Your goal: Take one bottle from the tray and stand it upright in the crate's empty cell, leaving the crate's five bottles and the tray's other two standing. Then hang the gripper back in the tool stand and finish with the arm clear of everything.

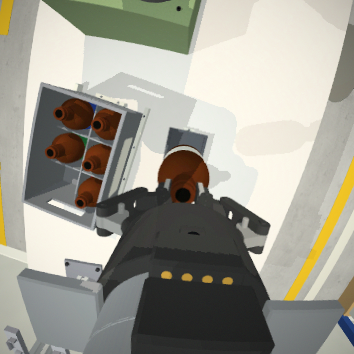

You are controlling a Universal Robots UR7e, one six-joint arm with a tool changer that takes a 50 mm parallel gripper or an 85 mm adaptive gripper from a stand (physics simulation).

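Frame: origin at the arm's base, x ahead, y left, z up, level; centimetres.
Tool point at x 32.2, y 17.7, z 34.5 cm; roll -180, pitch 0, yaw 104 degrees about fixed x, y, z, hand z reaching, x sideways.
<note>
A point is followed by its place in that frame.
My gripper (185, 192) is shut on the neck of a brown bottle (183, 170) @(x 30.5, y 17.1, z 13.9 cm), which hangs upright above the small dark tray (189, 137) @(x 28.6, y 17.9, z -17.3 cm). The tray lies farther away, and the held bottle covers part of it; the tray's other two bottles do not show. The grey crate (41, 135) @(x 38.2, y -13.7, z -3.3 cm) stands to the left with five brown bottles: two at the top (77, 112) @(x 31.0, y -7.6, z -5.4 cm) (111, 125) @(x 31.1, y 0.7, z -5.2 cm), two in the middle (70, 147) @(x 39.3, y -7.5, z -5.8 cm) (100, 159) @(x 39.2, y 0.4, z -5.1 cm) and one at the lower right (91, 192) @(x 47.8, y 0.2, z -5.2 cm). Its lower-left cell is empty. The tool stand cannot be made out for certain.
A green block (145, 27) @(x 9.8, y 0.9, z -5.9 cm) stands beyond the crate and tray. Grey panels (62, 310) @(x 32.6, y 13.2, z 33.3 cm) (302, 325) @(x 30.0, y 21.8, z 33.3 cm) stand at the lower left and lower right, on either side of the gripper body. A small grey plate (82, 269) @(x 84.5, y -0.9, z -16.6 cm) lies below the crate. A light rail (132, 155) @(x 38.2, y 5.2, z -14.9 cm) runs along the crate's right side.
</note>
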